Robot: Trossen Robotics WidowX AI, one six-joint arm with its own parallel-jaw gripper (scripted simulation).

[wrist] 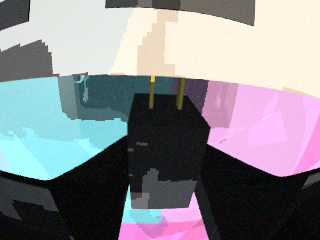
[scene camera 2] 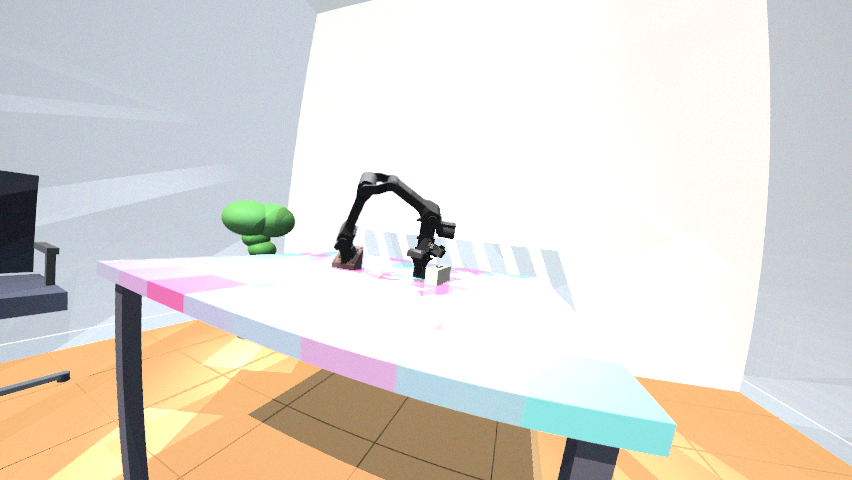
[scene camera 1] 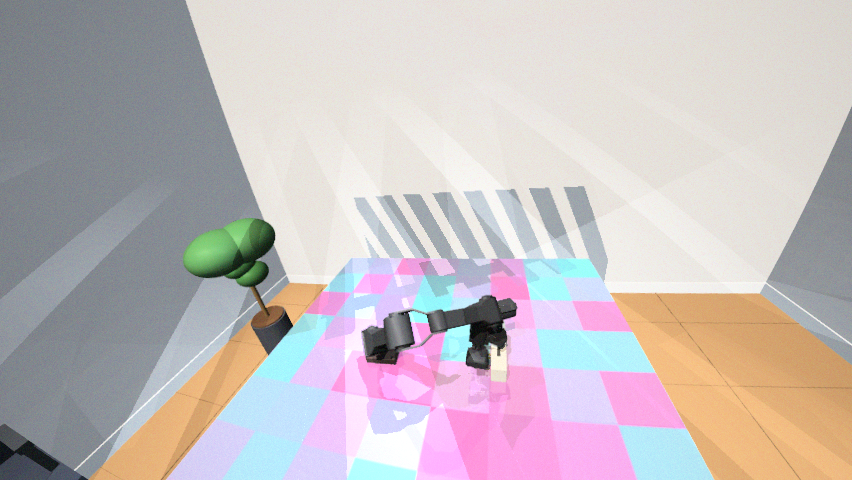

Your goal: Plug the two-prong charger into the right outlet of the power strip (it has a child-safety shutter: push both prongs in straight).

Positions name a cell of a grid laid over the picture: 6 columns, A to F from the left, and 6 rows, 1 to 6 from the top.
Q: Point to a two-prong charger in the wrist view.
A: At D4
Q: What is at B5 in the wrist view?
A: My gripper.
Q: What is my gripper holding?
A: A two-prong charger.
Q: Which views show my gripper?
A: The wrist view, scene camera 2 and scene camera 1: all of them.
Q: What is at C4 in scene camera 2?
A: My gripper.
